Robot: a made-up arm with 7 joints. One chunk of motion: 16 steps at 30 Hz.
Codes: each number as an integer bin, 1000 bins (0 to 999) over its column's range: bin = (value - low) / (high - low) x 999, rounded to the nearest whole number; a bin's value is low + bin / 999 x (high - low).
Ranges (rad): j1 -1.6..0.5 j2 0..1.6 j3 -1.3..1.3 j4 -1.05..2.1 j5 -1.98..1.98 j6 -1.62..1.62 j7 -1.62..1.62
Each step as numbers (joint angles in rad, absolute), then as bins.
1 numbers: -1.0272 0.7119 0.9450 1.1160 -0.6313 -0.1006 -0.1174
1 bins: 272 444 863 687 340 468 463
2 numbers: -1.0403 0.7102 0.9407 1.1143 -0.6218 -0.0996 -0.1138
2 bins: 266 443 861 686 343 469 464
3 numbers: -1.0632 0.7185 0.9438 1.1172 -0.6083 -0.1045 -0.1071
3 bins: 255 449 862 687 346 467 466
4 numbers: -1.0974 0.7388 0.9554 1.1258 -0.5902 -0.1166 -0.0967
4 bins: 239 461 867 690 351 464 470
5 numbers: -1.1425 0.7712 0.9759 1.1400 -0.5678 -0.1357 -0.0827
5 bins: 218 482 874 695 356 458 474
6 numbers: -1.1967 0.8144 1.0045 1.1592 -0.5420 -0.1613 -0.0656
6 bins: 192 508 885 701 363 450 479
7 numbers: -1.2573 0.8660 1.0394 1.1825 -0.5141 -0.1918 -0.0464
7 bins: 163 541 899 708 370 440 485
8 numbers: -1.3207 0.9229 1.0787 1.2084 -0.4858 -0.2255 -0.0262
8 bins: 133 576 914 716 377 430 491
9 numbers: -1.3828 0.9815 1.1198 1.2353 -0.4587 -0.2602 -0.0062
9 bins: 103 613 930 725 384 419 498
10 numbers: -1.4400 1.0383 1.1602 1.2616 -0.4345 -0.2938 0.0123
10 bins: 76 648 945 733 390 409 503
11 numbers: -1.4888 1.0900 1.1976 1.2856 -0.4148 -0.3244 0.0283
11 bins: 53 681 960 741 395 399 508
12 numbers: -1.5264 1.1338 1.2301 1.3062 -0.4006 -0.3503 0.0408
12 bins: 35 708 972 747 398 391 512
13 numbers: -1.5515 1.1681 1.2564 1.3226 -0.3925 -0.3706 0.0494
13 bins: 23 729 982 752 400 385 515
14 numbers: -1.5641 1.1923 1.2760 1.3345 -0.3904 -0.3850 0.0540
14 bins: 17 744 990 756 401 381 516
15 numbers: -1.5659 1.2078 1.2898 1.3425 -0.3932 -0.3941 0.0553
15 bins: 16 754 995 759 400 378 517
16 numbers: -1.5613 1.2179 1.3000 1.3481 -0.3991 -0.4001 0.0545
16 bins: 18 760 999 761 399 376 516
